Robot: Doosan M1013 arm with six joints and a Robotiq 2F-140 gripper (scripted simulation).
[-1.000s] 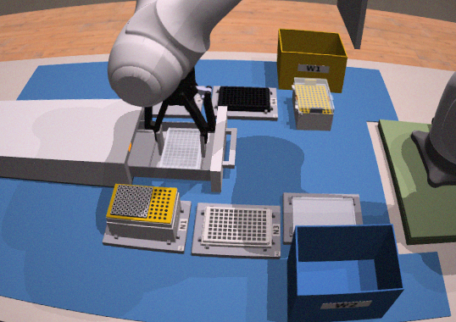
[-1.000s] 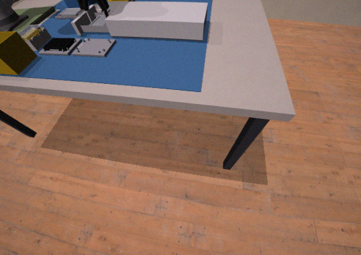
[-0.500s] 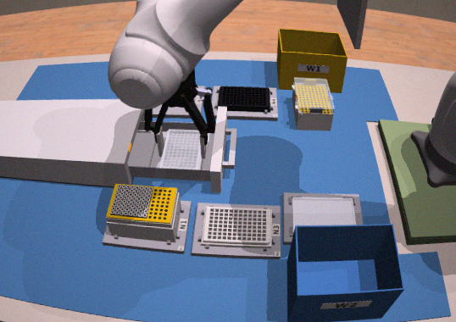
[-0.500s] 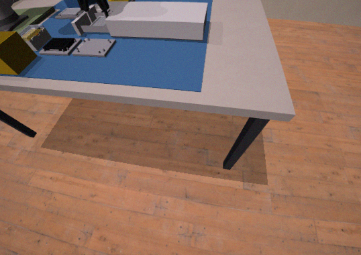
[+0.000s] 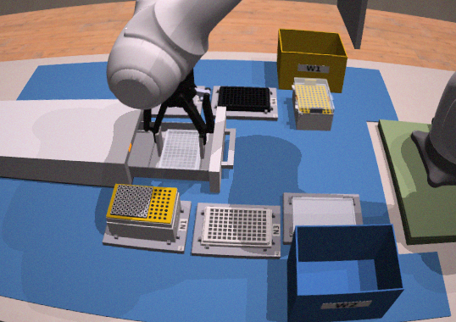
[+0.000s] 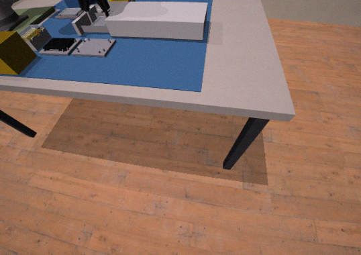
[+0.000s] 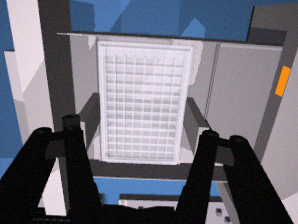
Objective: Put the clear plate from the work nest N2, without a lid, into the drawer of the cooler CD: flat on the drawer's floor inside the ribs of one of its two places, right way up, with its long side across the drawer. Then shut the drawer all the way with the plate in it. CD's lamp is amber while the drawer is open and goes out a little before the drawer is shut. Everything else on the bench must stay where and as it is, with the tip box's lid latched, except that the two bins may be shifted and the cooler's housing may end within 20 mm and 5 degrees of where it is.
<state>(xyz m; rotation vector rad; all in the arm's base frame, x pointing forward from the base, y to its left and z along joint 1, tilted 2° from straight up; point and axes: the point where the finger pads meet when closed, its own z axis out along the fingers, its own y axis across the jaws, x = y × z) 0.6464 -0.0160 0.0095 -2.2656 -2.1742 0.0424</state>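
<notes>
The clear plate lies 20 mm below my hand. Also, from my hand: drawer: 40 mm ahead, 20 mm below; then tube rack: 180 mm to the left, 50 mm ahead, 10 mm above; then cooler CD: 170 mm ahead, 10 mm to the right, 10 mm below.
</notes>
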